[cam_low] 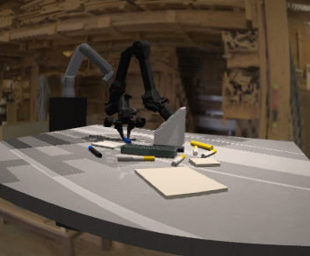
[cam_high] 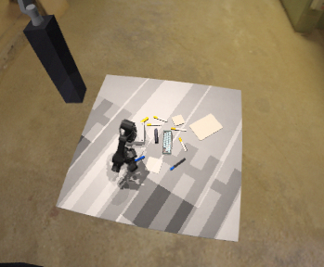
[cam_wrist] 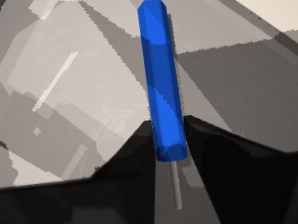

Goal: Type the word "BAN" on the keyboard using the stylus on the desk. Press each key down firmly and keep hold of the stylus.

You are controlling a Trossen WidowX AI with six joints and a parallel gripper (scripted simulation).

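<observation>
Right now the white note is 140 mm ahead of my gripper tip and 30 mm to the right of it. From my gripper tip the other things lie so: beige pad (540 mm ahead, 310 mm to the left); then blue stylus (10 mm behind); then blue-tipped black pen (290 mm ahead, 30 mm to the right).
</observation>
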